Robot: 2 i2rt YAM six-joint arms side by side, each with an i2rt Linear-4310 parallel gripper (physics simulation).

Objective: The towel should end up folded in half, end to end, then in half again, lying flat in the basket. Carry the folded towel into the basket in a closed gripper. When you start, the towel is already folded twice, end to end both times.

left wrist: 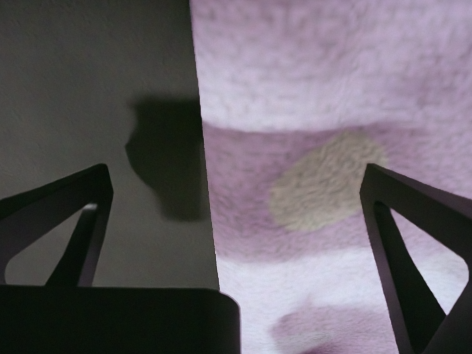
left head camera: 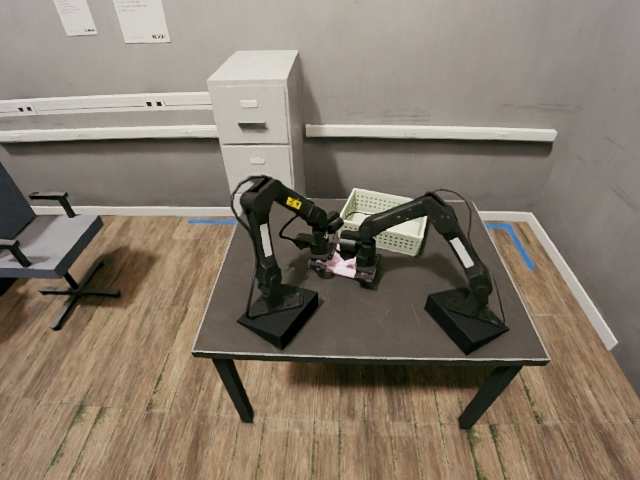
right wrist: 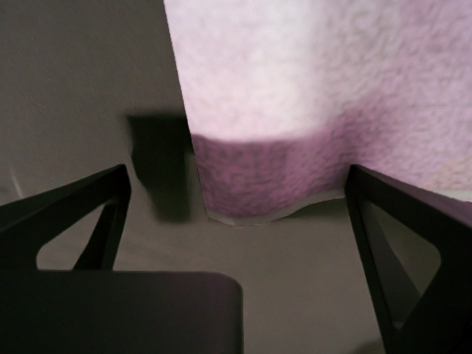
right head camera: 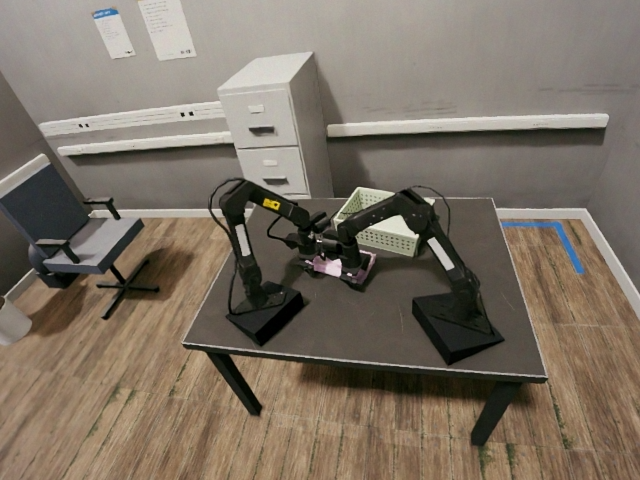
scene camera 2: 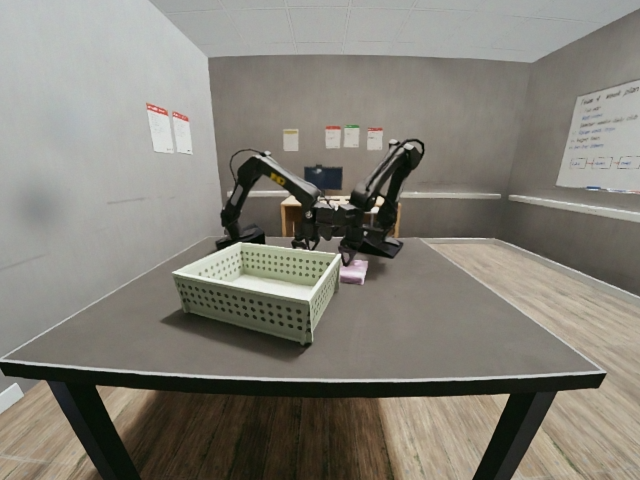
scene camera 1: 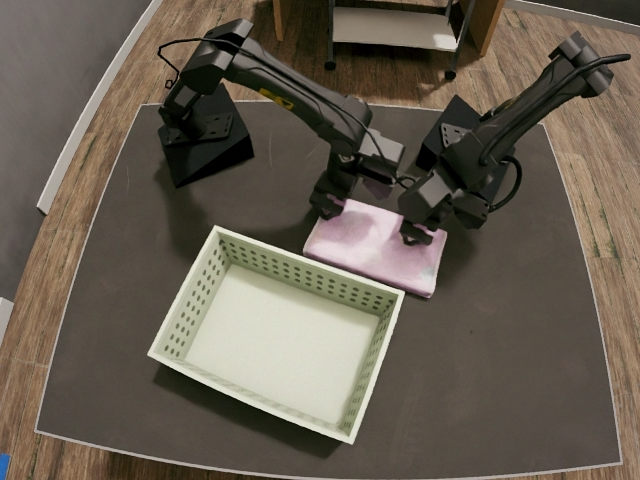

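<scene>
The folded pink towel [left head camera: 343,265] [scene camera 1: 369,242] [scene camera 2: 354,274] [left wrist: 300,100] [right wrist: 265,80] lies flat on the table against the near side of the pale green basket [left head camera: 356,194] [scene camera 1: 284,335] [scene camera 2: 273,298]. The basket is empty. My left gripper [scene camera 1: 416,236] [left wrist: 236,178] is open low over one end of the towel; in the left wrist view one finger is over the cloth and the other beyond its long edge. My right gripper [scene camera 1: 329,207] [right wrist: 237,176] is open low at the other end; its fingers straddle a towel corner. Neither holds cloth.
The two arms reach in close together above the towel. The left arm's black base [left head camera: 281,315] and the right arm's base [left head camera: 465,320] stand on the dark table [left head camera: 361,330]. A filing cabinet [left head camera: 253,113] stands behind the table, and an office chair [left head camera: 56,242] is off to one side.
</scene>
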